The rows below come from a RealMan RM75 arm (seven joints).
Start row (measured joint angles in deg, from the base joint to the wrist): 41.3 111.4 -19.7 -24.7 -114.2 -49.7 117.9
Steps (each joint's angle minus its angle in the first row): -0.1 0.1 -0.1 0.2 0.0 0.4 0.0; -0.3 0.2 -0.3 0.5 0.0 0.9 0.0; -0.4 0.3 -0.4 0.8 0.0 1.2 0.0; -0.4 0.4 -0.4 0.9 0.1 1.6 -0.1; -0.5 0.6 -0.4 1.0 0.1 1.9 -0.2; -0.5 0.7 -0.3 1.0 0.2 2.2 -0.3; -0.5 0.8 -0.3 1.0 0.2 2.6 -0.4; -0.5 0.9 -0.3 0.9 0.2 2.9 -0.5; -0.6 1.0 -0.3 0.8 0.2 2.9 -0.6; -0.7 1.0 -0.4 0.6 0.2 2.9 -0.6; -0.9 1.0 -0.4 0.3 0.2 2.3 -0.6; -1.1 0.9 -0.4 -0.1 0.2 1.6 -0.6; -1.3 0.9 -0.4 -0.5 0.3 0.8 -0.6; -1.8 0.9 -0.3 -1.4 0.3 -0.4 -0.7; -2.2 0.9 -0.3 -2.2 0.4 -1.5 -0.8; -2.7 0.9 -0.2 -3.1 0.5 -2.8 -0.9; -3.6 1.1 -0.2 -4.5 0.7 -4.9 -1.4; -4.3 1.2 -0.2 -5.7 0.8 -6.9 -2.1
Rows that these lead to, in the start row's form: 41.2 111.5 -19.8 -24.5 -114.2 -49.3 117.9; 41.0 111.6 -20.0 -24.2 -114.2 -48.8 117.9; 40.9 111.7 -20.1 -23.9 -114.2 -48.5 117.9; 40.9 111.8 -20.1 -23.8 -114.1 -48.1 117.8; 40.8 112.0 -20.1 -23.7 -114.1 -47.8 117.7; 40.8 112.1 -20.0 -23.7 -114.0 -47.5 117.6; 40.8 112.2 -20.0 -23.7 -114.0 -47.1 117.5; 40.8 112.3 -20.0 -23.8 -114.0 -46.8 117.4; 40.7 112.4 -20.0 -23.9 -114.0 -46.8 117.3; 40.6 112.4 -20.1 -24.1 -114.0 -46.8 117.3; 40.4 112.4 -20.1 -24.4 -114.0 -47.4 117.3; 40.2 112.3 -20.1 -24.8 -114.0 -48.1 117.3; 40.0 112.3 -20.1 -25.2 -113.9 -48.9 117.3; 39.5 112.3 -20.0 -26.1 -113.9 -50.1 117.2; 39.1 112.3 -20.0 -26.9 -113.8 -51.2 117.1; 38.6 112.3 -19.9 -27.8 -113.7 -52.5 117.0; 37.7 112.5 -19.9 -29.2 -113.5 -54.6 116.5; 37.0 112.6 -19.9 -30.4 -113.4 -56.6 115.8
